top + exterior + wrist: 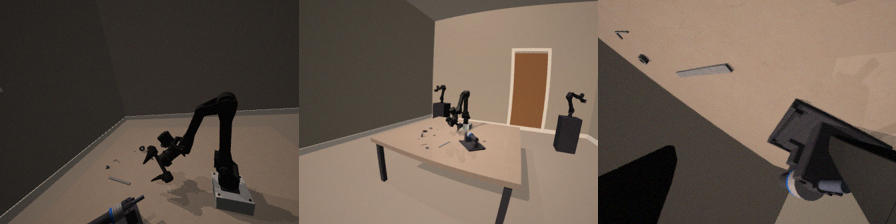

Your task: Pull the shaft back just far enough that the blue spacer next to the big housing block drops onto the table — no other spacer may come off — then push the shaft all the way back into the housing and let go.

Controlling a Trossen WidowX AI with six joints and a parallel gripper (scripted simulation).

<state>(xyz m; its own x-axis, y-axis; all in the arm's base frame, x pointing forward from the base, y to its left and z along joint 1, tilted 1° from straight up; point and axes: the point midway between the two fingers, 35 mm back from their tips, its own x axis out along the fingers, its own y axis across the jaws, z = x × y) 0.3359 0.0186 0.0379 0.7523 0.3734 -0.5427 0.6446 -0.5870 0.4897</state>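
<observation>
My gripper tip is 160 mm to the right of the shaft, 30 mm short of it and 10 mm above it. Also, from my gripper tip: pale grey spacer 190 mm to the left, 50 mm ahead, 20 mm below; flat grey strip 200 mm ahead, 90 mm below, 10 mm to the left; blue spacer 210 mm to the left, 70 mm ahead, 20 mm below.
</observation>
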